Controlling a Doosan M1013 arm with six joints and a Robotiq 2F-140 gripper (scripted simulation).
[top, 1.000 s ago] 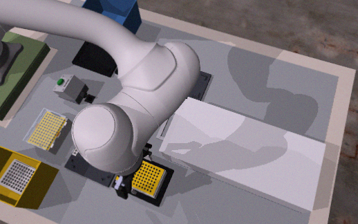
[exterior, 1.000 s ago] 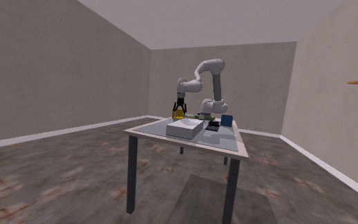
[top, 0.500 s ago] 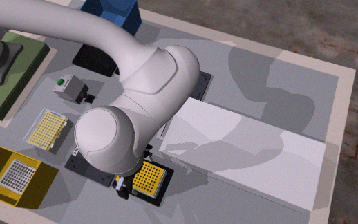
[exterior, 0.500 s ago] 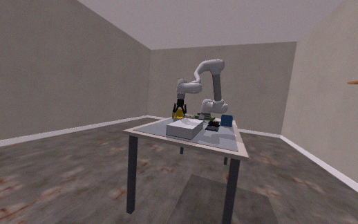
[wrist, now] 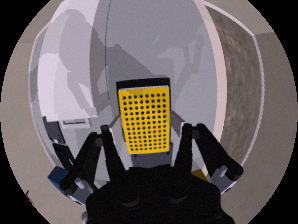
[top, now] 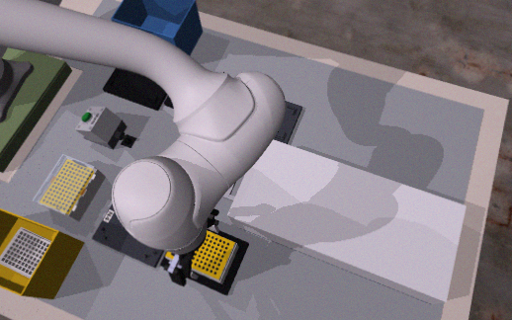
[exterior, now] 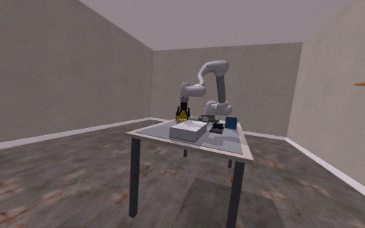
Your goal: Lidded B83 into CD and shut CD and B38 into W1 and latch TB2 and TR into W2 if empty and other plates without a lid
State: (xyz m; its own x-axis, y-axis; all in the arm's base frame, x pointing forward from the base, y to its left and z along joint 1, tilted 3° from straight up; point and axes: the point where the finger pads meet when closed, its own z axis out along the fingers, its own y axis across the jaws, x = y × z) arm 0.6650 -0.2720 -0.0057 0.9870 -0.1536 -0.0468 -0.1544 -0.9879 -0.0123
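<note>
Right now my hand is 10 mm past the yellow tip rack and 10 mm above it. Round my hand: flat grey lid 140 mm ahead, 170 mm to the left, 40 mm below; clear assay plate 140 mm ahead, 170 mm to the left, 40 mm below; cooler drawer 170 mm ahead, 160 mm to the left, 40 mm below.
</note>
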